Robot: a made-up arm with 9 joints. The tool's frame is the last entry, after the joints. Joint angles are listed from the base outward.
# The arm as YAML. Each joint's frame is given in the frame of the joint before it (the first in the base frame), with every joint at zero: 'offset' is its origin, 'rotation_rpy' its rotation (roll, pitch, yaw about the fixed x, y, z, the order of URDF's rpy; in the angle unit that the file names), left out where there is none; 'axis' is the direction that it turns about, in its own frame. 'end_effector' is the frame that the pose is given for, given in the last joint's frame.
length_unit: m
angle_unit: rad
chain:
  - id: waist
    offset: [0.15, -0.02, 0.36]
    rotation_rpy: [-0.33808, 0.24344, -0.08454]
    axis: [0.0, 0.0, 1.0]
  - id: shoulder
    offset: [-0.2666, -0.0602, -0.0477]
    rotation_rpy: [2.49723, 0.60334, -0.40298]
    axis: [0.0, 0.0, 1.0]
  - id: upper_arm
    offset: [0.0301, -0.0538, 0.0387]
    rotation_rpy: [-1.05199, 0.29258, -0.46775]
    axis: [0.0, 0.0, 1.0]
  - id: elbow
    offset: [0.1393, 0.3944, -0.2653]
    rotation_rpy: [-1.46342, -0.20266, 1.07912]
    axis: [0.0, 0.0, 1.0]
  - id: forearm
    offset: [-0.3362, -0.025, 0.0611]
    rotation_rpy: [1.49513, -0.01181, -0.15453]
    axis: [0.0, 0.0, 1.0]
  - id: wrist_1
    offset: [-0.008, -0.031, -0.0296]
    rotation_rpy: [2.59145, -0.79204, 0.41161]
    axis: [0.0, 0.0, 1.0]
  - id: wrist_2
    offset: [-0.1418, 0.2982, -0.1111]
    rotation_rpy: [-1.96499, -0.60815, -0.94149]
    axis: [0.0, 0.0, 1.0]
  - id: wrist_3
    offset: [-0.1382, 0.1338, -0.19]
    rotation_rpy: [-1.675, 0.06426, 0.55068]
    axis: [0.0, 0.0, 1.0]
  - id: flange
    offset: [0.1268, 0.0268, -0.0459]
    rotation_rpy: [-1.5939, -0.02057, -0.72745]
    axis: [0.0, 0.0, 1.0]
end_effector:
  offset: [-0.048, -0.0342, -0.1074]
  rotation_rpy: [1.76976, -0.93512, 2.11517]
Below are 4 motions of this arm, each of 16 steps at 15 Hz.
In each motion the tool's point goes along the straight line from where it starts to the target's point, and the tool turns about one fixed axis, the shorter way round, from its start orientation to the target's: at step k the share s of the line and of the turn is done. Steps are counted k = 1, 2, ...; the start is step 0. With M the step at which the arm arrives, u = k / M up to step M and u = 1 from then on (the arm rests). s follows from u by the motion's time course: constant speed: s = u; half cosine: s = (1 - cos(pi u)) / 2; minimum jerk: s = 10 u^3 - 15 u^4 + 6 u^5.
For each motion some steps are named. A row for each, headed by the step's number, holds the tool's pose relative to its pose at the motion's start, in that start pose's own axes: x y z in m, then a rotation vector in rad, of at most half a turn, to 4 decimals.
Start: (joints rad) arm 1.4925 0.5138 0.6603 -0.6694 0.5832 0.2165 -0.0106 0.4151 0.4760
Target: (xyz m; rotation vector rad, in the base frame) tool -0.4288 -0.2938 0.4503 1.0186 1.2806 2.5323
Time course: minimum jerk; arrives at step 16
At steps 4, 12, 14, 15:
4: -0.0339 0.0302 0.0307 0.0872 0.0782 0.0337
12: -0.2937 0.2618 0.2660 0.7550 0.6768 0.2919
14: -0.3224 0.2874 0.2919 0.8286 0.7429 0.3204
15: -0.3269 0.2914 0.2960 0.8403 0.7533 0.3249

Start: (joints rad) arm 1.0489 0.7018 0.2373 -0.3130 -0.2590 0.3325 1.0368 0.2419 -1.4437
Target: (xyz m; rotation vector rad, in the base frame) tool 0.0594 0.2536 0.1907 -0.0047 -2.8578 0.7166
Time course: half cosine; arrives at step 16
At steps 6, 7, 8, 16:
6: -0.0359 -0.1114 -0.1298 -0.0502 -0.2141 0.1925
7: -0.0468 -0.1452 -0.1693 -0.0654 -0.2792 0.2509
8: -0.0582 -0.1804 -0.2103 -0.0813 -0.3468 0.3118
16: -0.1163 -0.3608 -0.4206 -0.1626 -0.6936 0.6235

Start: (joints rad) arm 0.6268 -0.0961 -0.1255 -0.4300 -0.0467 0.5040 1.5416 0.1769 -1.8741
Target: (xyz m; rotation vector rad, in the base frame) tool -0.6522 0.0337 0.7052 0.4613 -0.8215 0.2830
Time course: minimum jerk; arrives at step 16
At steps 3, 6, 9, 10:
3: 0.0139 -0.0217 -0.0051 0.0334 0.0570 -0.0015
6: 0.0786 -0.1227 -0.0289 0.1883 0.3214 -0.0084
9: 0.1759 -0.2746 -0.0648 0.4215 0.7194 -0.0189
10: 0.2070 -0.3232 -0.0762 0.4960 0.8465 -0.0222

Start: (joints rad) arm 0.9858 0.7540 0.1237 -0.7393 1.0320 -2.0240 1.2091 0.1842 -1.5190
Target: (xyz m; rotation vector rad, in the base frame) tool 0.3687 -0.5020 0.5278 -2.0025 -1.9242 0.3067
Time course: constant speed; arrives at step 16
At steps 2, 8, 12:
2: 0.0512 0.0676 -0.0330 0.0262 0.0959 -0.1642
8: 0.2047 0.2702 -0.1320 0.1047 0.3835 -0.6569
12: 0.3070 0.4053 -0.1980 0.1570 0.5752 -0.9854

